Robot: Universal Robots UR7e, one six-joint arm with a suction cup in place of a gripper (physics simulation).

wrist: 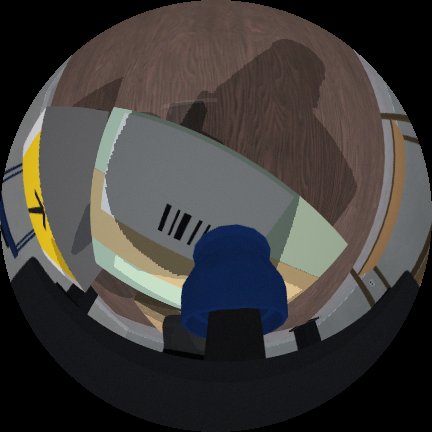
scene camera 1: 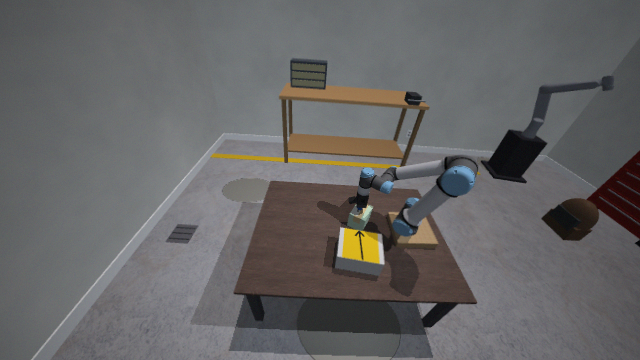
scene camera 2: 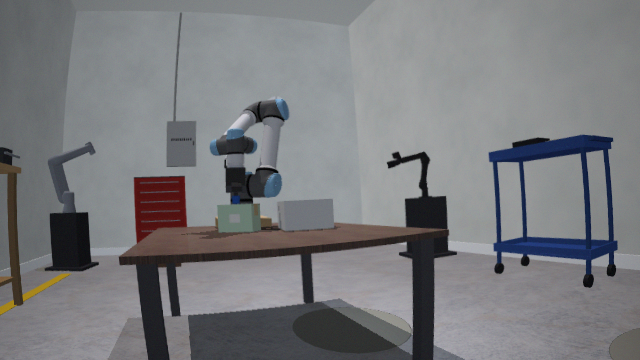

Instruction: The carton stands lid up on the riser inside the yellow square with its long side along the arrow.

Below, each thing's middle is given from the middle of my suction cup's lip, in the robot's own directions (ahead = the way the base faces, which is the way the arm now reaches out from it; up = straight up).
My suction cup is now 10 mm past the pale green carton point(scene camera 2: 236, 217), 10 mm to the right of it and 70 mm above it. From my suction cup the other things lie so: white riser point(scene camera 1: 359, 251) 10 mm behind, 290 mm to the left, 70 mm below.
